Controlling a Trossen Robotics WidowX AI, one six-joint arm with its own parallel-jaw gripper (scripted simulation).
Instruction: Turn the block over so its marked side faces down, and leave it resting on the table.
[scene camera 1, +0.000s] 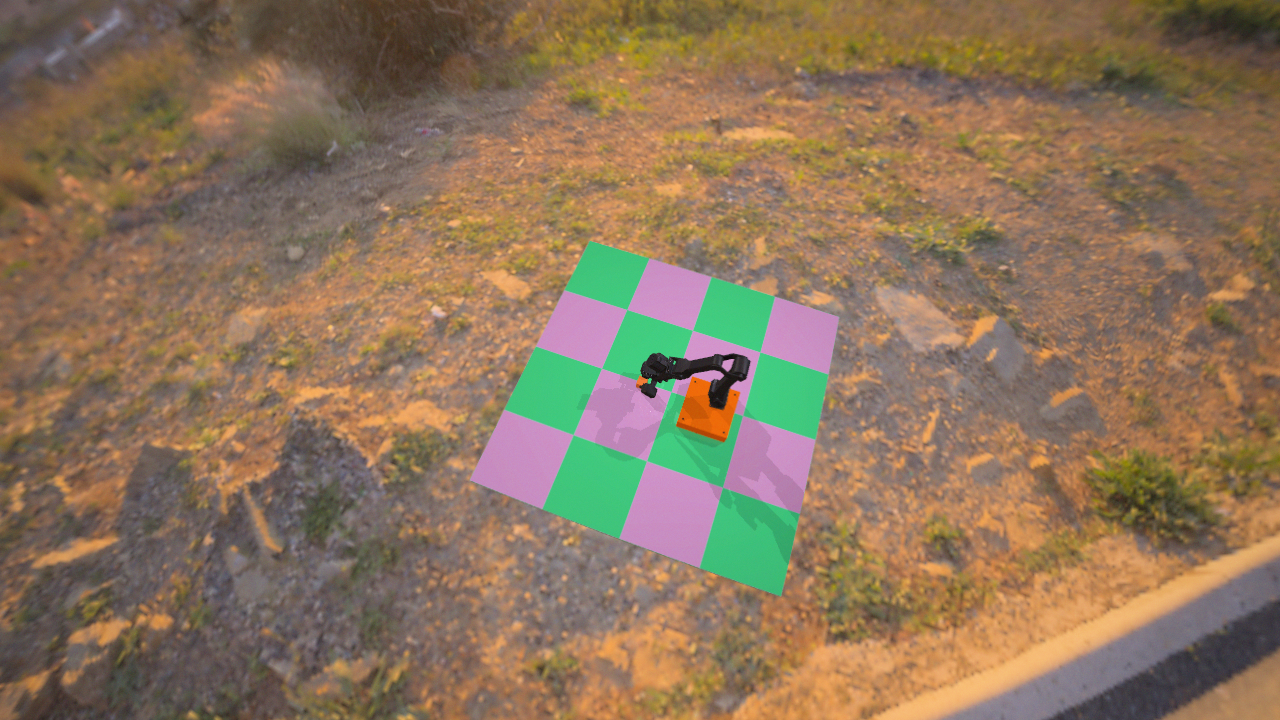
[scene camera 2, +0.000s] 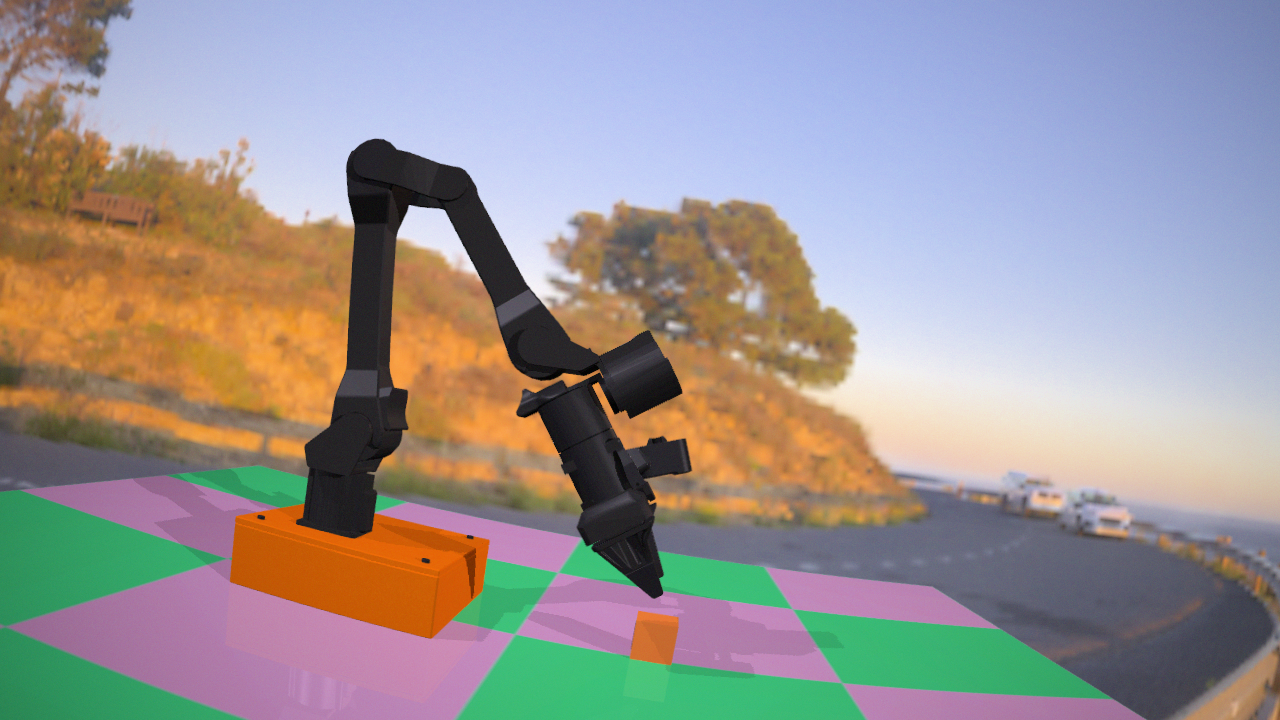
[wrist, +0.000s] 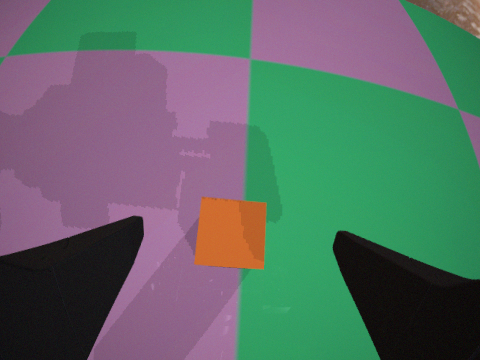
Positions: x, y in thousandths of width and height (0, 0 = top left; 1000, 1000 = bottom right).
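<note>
Small orange block (scene camera 2: 511, 885), (wrist: 482, 649) in sight. Gripper (scene camera 2: 515, 815), (wrist: 505, 654) open, holding nothing.
</note>
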